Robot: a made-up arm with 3 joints.
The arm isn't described. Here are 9 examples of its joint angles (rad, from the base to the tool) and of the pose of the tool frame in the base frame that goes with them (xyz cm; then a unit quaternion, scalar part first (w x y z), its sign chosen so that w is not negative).
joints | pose
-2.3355 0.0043 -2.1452 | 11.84 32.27 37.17 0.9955 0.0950 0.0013 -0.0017
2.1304 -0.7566 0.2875 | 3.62 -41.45 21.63 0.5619 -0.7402 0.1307 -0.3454
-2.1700 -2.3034 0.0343 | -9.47 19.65 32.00 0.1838 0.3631 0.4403 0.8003
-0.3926 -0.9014 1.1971 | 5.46 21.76 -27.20 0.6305 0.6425 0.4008 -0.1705
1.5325 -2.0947 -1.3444 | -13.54 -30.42 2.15 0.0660 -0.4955 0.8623 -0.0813
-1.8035 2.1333 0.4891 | 5.47 17.34 20.83 0.1990 0.4402 -0.6932 -0.5349
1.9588 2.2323 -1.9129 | 9.63 -14.84 12.57 0.1568 0.4102 0.8982 -0.0206
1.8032 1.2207 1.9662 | 9.34 -24.28 10.08 0.8167 0.0667 0.1770 0.5451
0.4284 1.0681 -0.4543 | 18.70 -4.84 -23.64 0.7783 -0.3677 -0.5090 -0.0066
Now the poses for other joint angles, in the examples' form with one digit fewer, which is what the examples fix.
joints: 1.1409 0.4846 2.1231
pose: 12.4 -26.7 -7.1 0.856 0.458 0.015 0.239
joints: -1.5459 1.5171 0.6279
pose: 10.6 23.3 15.6 0.338 0.643 -0.617 -0.305
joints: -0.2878 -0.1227 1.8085
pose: 11.3 13.4 -25.5 0.498 0.865 0.044 -0.042
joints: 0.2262 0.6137 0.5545
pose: 14.3 1.9 -26.3 0.940 0.156 -0.279 0.115
